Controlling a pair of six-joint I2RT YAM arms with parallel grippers.
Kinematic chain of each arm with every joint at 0, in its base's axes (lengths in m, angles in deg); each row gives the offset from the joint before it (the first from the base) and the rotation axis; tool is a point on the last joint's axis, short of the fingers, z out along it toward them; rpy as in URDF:
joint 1: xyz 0 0 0.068 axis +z
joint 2: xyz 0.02 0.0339 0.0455 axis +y
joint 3: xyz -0.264 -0.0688 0 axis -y
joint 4: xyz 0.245 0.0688 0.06 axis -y
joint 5: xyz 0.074 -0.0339 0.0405 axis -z
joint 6: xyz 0.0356 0 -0.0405 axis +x
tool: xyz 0 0 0 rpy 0 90 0
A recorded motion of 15 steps. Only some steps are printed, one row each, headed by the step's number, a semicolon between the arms.
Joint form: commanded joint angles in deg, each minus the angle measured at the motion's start. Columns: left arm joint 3, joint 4, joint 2, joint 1, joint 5, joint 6; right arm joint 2, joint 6, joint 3, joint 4, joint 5, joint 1.
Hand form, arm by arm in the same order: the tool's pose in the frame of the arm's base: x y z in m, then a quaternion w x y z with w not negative. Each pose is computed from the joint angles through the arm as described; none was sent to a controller.
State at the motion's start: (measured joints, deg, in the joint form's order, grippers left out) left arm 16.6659 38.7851 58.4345 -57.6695 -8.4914 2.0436; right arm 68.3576 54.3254 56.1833 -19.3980 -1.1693 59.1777
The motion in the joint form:
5: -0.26 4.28 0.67 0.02 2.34 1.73; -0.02 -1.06 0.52 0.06 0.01 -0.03
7: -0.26 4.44 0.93 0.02 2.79 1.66; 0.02 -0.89 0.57 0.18 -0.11 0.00
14: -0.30 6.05 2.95 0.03 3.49 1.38; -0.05 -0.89 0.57 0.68 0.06 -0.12
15: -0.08 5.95 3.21 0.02 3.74 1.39; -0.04 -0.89 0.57 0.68 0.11 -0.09
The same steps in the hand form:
5: 0.1180 -0.1792 0.2187 0.64862 0.32673 0.62455 -0.28718; 0.1371 0.2309 0.3118 0.26667 -0.04963 0.86879 0.41428
7: 0.1181 -0.1798 0.2181 0.64678 0.32916 0.62397 -0.28980; 0.1371 0.2313 0.3121 0.26574 -0.04906 0.86826 0.41606
14: 0.1197 -0.1830 0.2140 0.64190 0.33292 0.62511 -0.29388; 0.1378 0.2312 0.3133 0.26967 -0.04734 0.86589 0.41865
15: 0.1200 -0.1840 0.2142 0.64051 0.33486 0.62505 -0.29485; 0.1377 0.2313 0.3132 0.26984 -0.04736 0.86594 0.41845

